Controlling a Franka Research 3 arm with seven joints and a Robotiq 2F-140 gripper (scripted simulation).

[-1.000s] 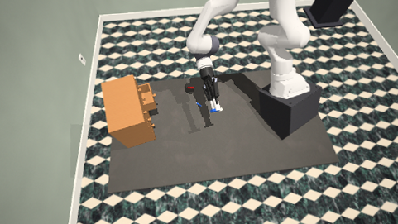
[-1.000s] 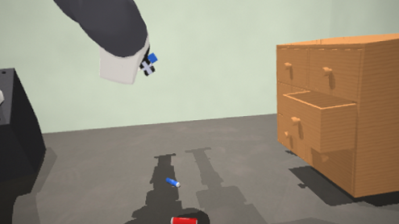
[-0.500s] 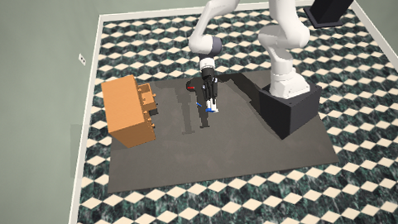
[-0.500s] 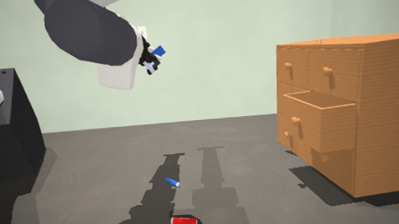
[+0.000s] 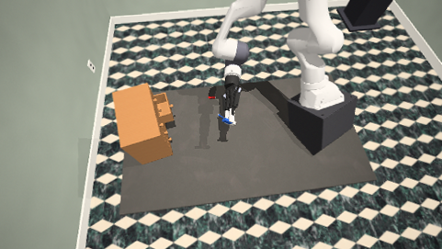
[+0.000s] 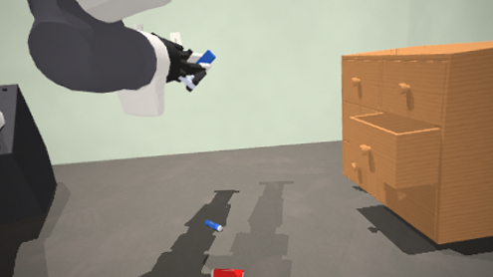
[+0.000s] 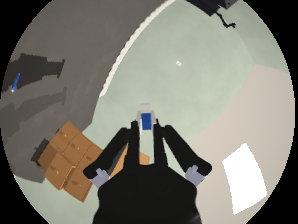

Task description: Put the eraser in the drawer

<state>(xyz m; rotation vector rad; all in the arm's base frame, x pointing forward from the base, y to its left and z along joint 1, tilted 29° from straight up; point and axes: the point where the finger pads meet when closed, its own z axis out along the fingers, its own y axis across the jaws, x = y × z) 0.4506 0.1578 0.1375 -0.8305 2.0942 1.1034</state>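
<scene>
My gripper is now 30 mm to the right of the eraser. The rest, counted from my hand: small blue cylinder 20 mm ahead, 170 mm to the right, 320 mm below; then red cylinder 60 mm ahead, 320 mm to the right, 310 mm below.
</scene>
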